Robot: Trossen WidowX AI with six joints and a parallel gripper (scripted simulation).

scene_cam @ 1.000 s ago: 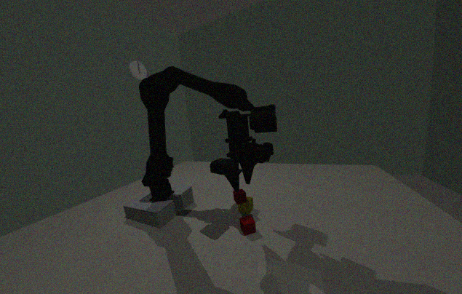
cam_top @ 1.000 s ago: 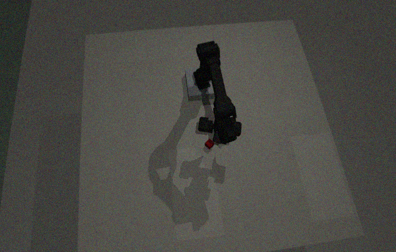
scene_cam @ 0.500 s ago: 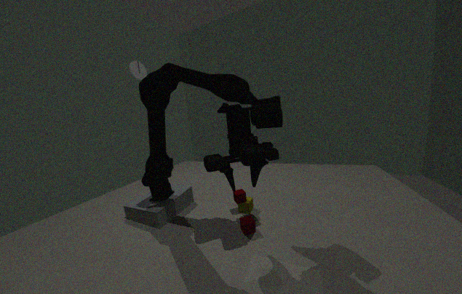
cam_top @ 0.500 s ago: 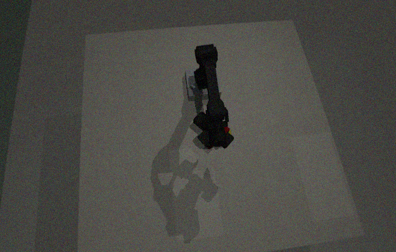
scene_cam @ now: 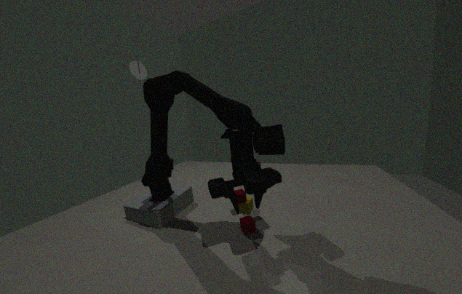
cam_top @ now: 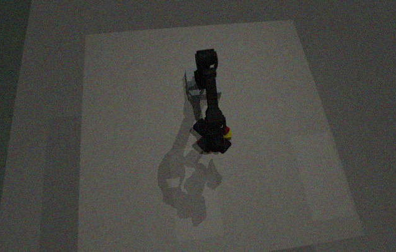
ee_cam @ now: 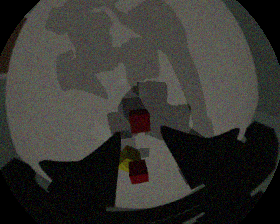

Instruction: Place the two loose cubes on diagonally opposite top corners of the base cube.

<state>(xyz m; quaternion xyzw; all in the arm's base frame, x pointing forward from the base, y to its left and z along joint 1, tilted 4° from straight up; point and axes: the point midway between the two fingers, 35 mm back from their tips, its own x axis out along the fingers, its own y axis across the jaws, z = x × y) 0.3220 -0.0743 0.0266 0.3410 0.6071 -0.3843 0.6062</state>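
Now: gripper tip 2 cm past the yellow base cube, 10 cm to the right of it and 4 cm above it.
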